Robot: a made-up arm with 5 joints.
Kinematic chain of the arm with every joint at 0, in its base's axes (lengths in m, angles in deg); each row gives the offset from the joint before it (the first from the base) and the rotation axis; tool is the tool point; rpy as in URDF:
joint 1: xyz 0 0 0.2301 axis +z
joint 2: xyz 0 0 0 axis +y
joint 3: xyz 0.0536 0 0.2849 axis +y
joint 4: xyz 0.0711 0 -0.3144 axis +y
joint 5: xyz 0.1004 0 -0.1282 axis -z
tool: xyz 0 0 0 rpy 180 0 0
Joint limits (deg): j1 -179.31..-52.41 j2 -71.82..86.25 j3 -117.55..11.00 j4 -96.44..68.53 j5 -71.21..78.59
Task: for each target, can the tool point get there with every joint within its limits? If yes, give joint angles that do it. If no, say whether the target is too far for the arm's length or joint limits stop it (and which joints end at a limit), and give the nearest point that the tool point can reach.
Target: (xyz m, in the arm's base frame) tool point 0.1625 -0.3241 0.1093
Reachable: yes | joints -63.37 12.33 -19.61 -13.25 7.64
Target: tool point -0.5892 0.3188 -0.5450
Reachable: no: too far | nearest point -0.4687 -0.0056 -0.2549 | short by 0.452 m
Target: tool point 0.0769 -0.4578 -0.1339
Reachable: yes | joints -80.47 64.65 -66.22 -0.09 -9.88
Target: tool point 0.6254 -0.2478 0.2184
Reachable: no: joint limits stop it (at a limit: joint 1) | nearest point 0.3525 -0.4579 0.2184 | short by 0.344 m
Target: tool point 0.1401 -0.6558 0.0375
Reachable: yes | joints -77.94 61.93 -100.02 13.89 -26.54
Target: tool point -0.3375 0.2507 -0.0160
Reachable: no: joint limits stop it (at a limit: joint 1) | nearest point -0.3344 -0.0040 -0.0160 | short by 0.255 m
